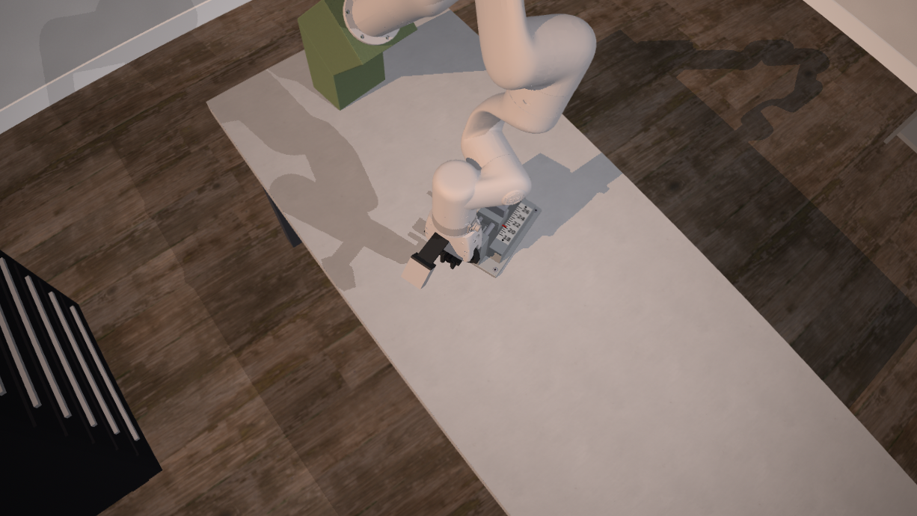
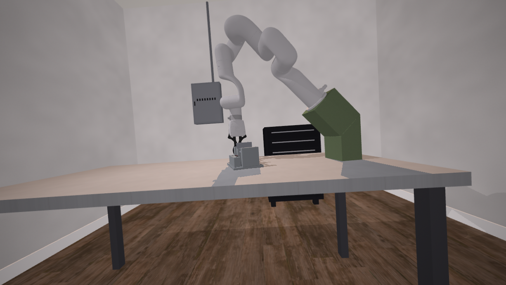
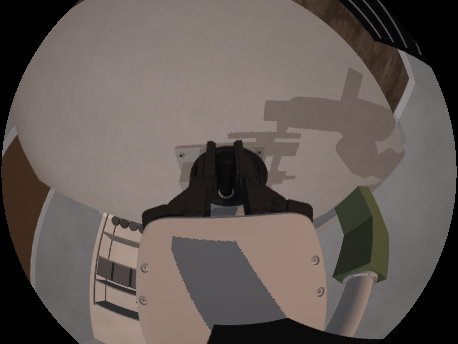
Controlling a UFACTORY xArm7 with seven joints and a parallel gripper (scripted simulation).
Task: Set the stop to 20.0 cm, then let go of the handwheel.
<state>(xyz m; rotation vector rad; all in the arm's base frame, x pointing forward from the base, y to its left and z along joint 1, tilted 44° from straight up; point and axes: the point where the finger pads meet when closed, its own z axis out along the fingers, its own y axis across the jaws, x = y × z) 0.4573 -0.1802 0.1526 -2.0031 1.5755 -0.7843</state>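
The black handwheel lies 10 mm behind my hand, 20 mm to the left of it and 10 mm below it. From my hand the other things lie so: handwheel knob: 10 mm to the left; then grey stop block: 30 mm behind, 140 mm to the left, 20 mm below.
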